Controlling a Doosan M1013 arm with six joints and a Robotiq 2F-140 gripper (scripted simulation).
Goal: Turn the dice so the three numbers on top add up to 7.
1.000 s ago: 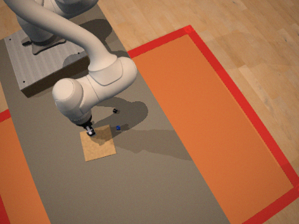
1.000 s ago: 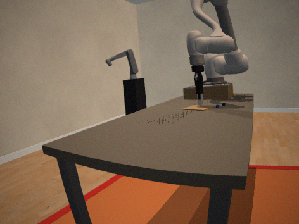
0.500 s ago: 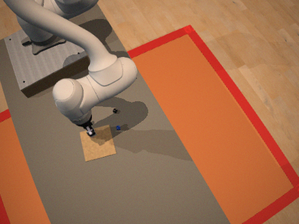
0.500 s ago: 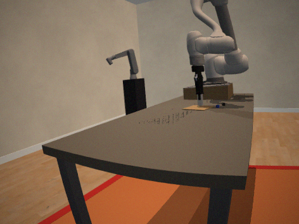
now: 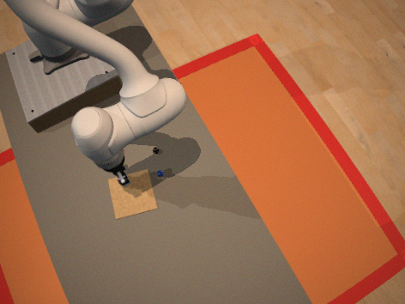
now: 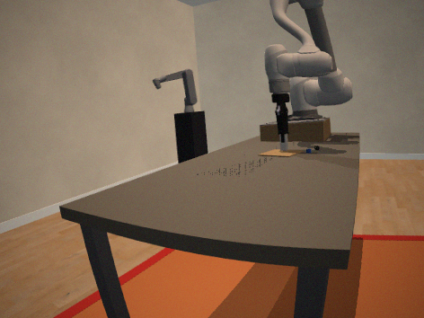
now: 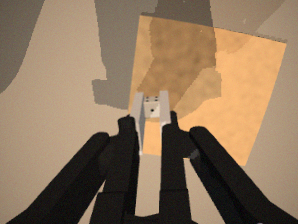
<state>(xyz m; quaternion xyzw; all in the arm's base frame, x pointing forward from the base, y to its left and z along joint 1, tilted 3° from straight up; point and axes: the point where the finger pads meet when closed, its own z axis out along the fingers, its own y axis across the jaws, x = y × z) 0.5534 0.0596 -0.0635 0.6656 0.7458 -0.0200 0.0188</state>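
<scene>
Now: the white die 30 mm below my hand. The rest, counted from my hand: black die: 70 mm behind, 130 mm to the left, 30 mm below; tan mat: 50 mm ahead, 10 mm to the left, 40 mm below; blue die: 20 mm ahead, 120 mm to the left, 30 mm below.
</scene>
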